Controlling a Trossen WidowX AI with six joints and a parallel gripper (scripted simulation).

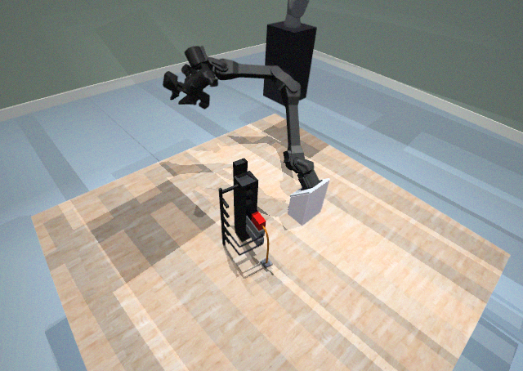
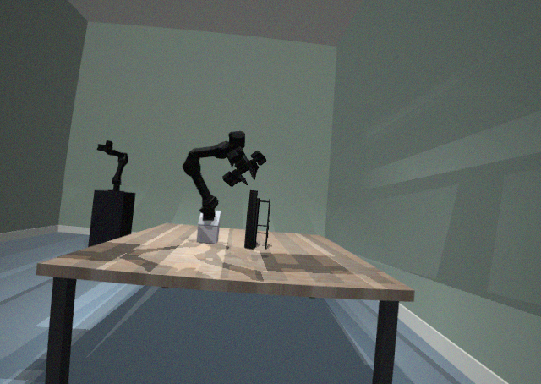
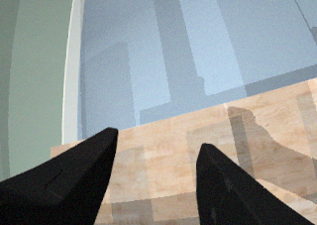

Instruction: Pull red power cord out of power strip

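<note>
Now: gripper tip 52 cm to the right of the red plug, 17 cm above it and 7 cm short of it. Also, from my gripper tip: grey plate 60 cm to the left, 34 cm below, 8 cm ahead.
</note>
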